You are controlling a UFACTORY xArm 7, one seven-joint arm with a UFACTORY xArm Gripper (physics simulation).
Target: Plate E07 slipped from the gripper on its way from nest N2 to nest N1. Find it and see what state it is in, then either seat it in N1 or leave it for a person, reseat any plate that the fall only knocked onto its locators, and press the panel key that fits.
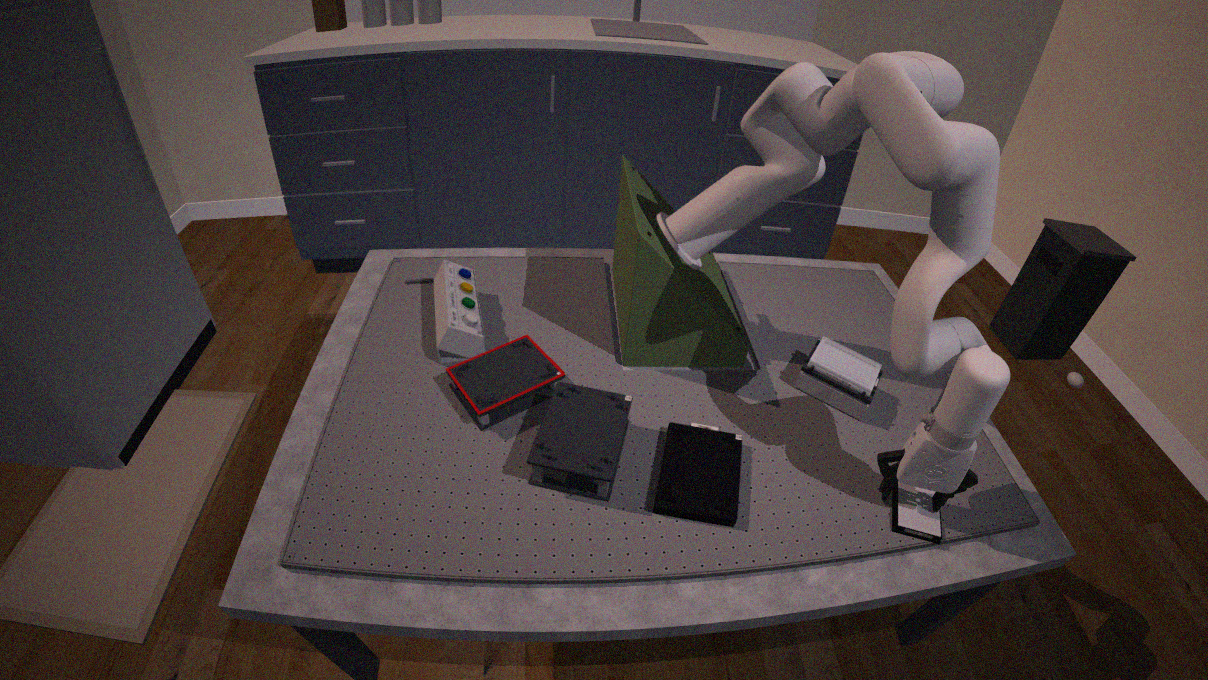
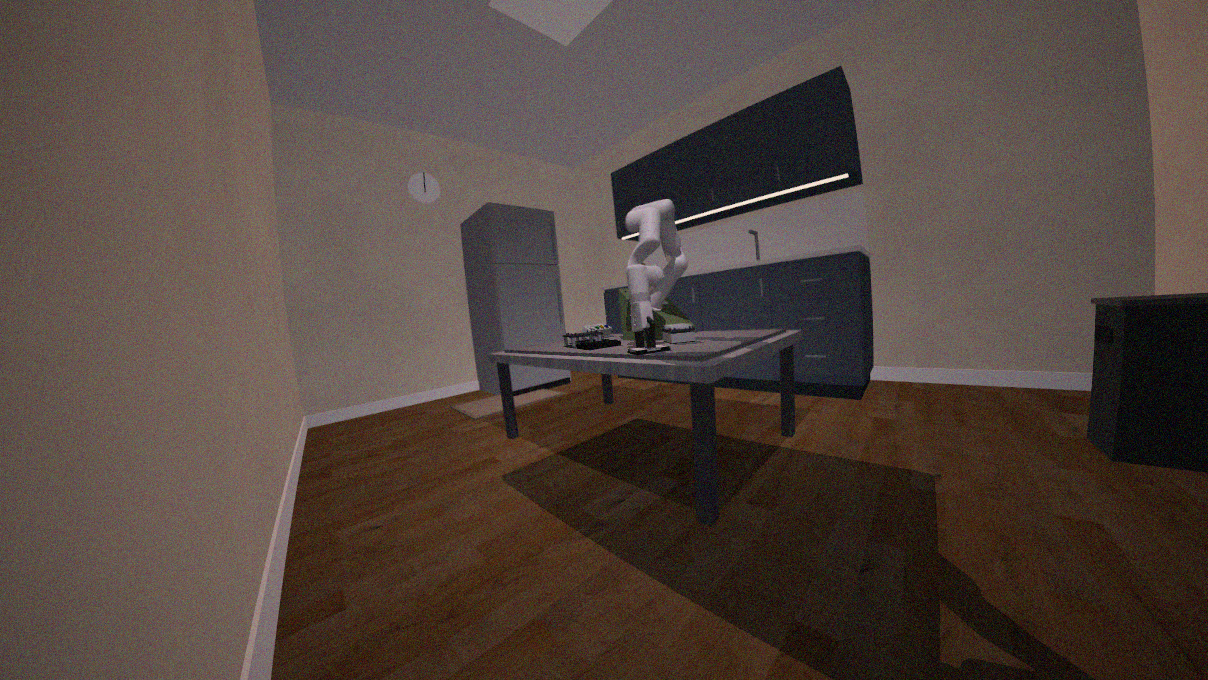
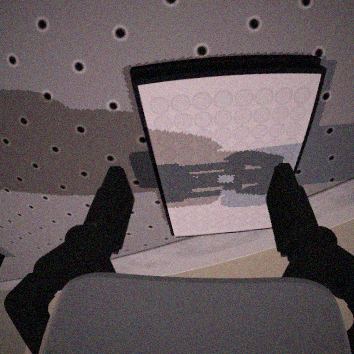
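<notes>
A flat plate with a black rim and a pale top marked with faint circles lies flat on the pegboard near the front right edge. Its label is not readable. My gripper is open and empty, above the plate with its fingers spread wider than it. A red-edged dark stand, a dark grey stand and a black slab stand left to middle; which nest is which I cannot tell. The key panel has blue, yellow, green and white keys.
A white block in a dark holder stands at the right. The green wedge mount of the arm stands at the back middle. The table's pale front edge runs close to the plate. A dark bin stands on the floor beyond.
</notes>
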